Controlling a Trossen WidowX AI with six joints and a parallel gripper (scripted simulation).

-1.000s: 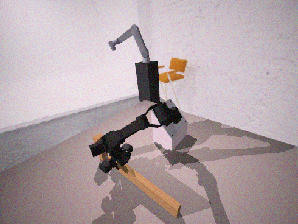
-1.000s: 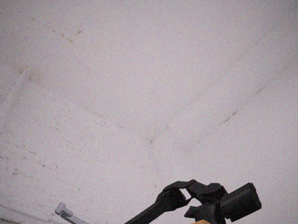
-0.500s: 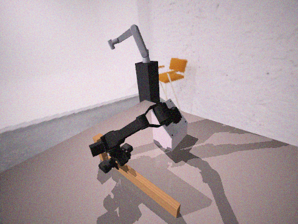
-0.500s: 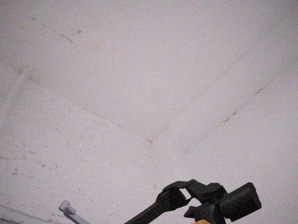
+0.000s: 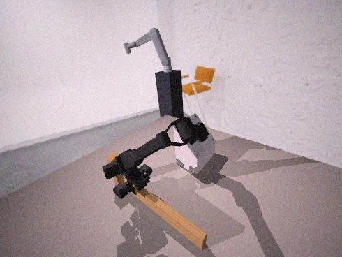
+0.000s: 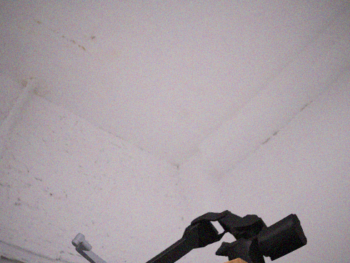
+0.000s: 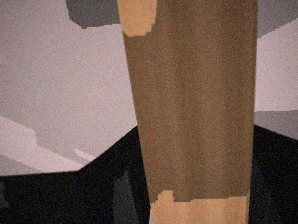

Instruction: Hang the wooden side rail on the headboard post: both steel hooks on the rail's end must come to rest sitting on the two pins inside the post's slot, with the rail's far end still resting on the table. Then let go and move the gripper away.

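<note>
My gripper tip is now 16 cm to the left of the headboard post and 4 cm below it.
</note>
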